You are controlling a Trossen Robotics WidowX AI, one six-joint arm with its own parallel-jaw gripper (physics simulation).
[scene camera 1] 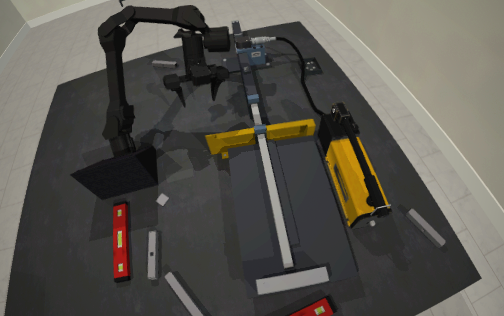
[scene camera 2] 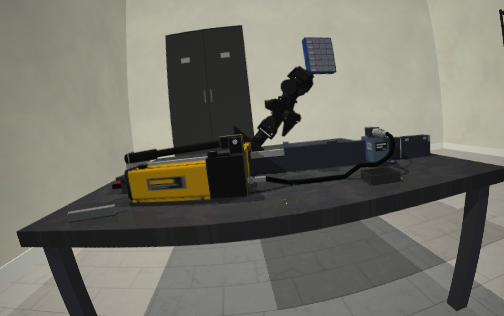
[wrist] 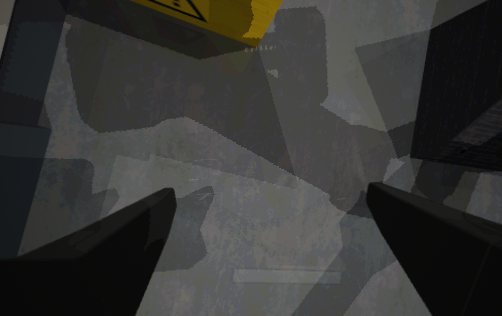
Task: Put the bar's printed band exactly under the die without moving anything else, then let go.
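Pixels of known places: gripper, fingertip midpoint: [scene camera 1: 199, 103] [scene camera 2: 278, 133] [wrist: 270, 194]; arm's base, origin of the base link: [scene camera 1: 124, 154] [scene camera 2: 255, 143].
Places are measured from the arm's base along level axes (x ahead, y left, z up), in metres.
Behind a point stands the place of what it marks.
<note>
My gripper [scene camera 1: 199, 102] {x 0.275, y 0.033, z 0.050 m} [wrist: 270, 194] {x 0.275, y 0.033, z 0.050 m} is open and empty, raised above the table left of the rail. A long pale bar [scene camera 1: 274, 200] {x 0.345, y -0.331, z 0.007 m} runs lengthwise over the dark bed, passing a blue block [scene camera 1: 260, 129] {x 0.403, y -0.130, z 0.029 m} at the yellow crosspiece [scene camera 1: 290, 130] {x 0.491, y -0.149, z -0.005 m}. Several loose grey bars lie apart from my gripper: one with a dark mark [scene camera 1: 152, 262] {x -0.001, y -0.338, z -0.042 m} beside the red level, one at the front [scene camera 1: 184, 295] {x 0.053, y -0.445, z -0.042 m}, one at the back left [scene camera 1: 165, 63] {x 0.218, y 0.472, z -0.045 m}, and one at the right [scene camera 1: 426, 227] {x 0.683, y -0.575, z -0.043 m} [scene camera 2: 92, 213] {x 0.695, y -0.566, z -0.052 m}. I cannot tell which part is the die, nor make out a printed band.
A yellow unit [scene camera 1: 356, 185] {x 0.544, y -0.395, z 0.021 m} [scene camera 2: 170, 184] {x 0.621, y -0.368, z -0.020 m} with a black handle stands right of the bed. A black cable [scene camera 1: 303, 75] {x 0.687, y 0.091, z -0.039 m} [scene camera 2: 320, 179] {x 0.663, y 0.009, z -0.055 m} runs to a blue device [scene camera 1: 256, 55] {x 0.567, y 0.255, z -0.008 m} [scene camera 2: 376, 149] {x 0.604, y 0.257, z -0.011 m}. A red level [scene camera 1: 121, 250] {x -0.081, y -0.272, z -0.047 m} lies at the left. A small dark tray [scene camera 1: 319, 66] {x 0.781, y 0.117, z -0.045 m} [scene camera 2: 381, 176] {x 0.784, y 0.122, z -0.046 m} stands at the back right.
</note>
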